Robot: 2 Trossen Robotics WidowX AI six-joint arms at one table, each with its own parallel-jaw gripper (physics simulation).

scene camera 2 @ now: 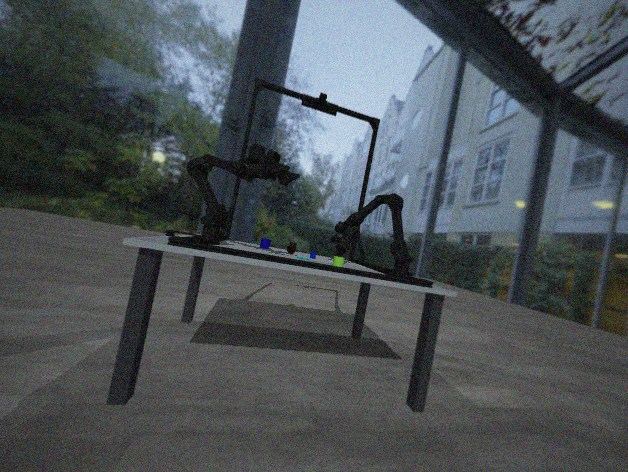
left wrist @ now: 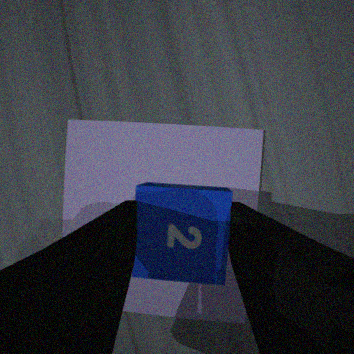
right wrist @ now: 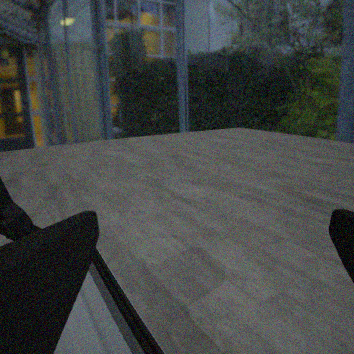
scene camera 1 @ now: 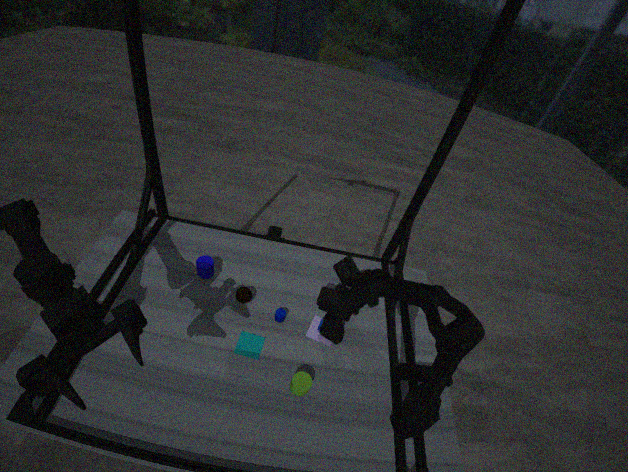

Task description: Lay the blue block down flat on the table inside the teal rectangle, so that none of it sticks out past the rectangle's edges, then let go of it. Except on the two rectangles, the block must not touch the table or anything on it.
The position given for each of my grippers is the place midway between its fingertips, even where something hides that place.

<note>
My right gripper [scene camera 1: 113,386] is open, with nothing in its grasp. Also in view: my left gripper [scene camera 1: 322,324] and a lilac rectangle [left wrist: 104,160].
My left gripper is seen too in the left wrist view [left wrist: 181,212]. My right gripper is seen too in scene camera 2 [scene camera 2: 294,172] and in the right wrist view [right wrist: 214,222].
</note>
